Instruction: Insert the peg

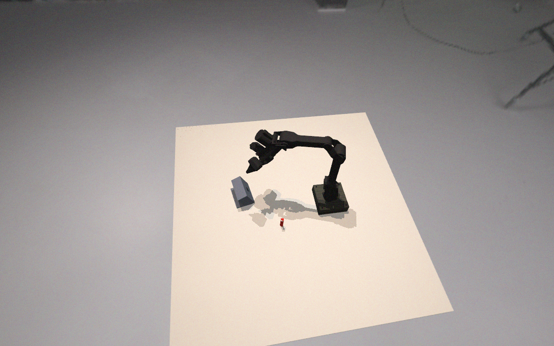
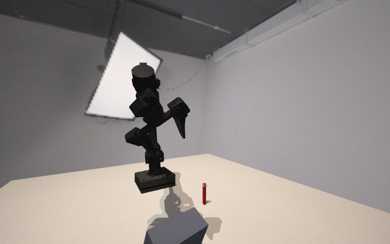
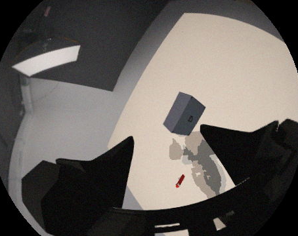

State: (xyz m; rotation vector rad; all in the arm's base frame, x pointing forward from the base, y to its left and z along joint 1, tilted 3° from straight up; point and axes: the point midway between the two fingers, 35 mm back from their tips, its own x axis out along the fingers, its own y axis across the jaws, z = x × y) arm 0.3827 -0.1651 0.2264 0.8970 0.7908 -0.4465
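My gripper tip is 220 mm to the right of the thin red peg, 200 mm above it and 90 mm past it. Round my gripper tip: grey sloped panel 210 mm below, 40 mm ahead, 10 mm to the right.
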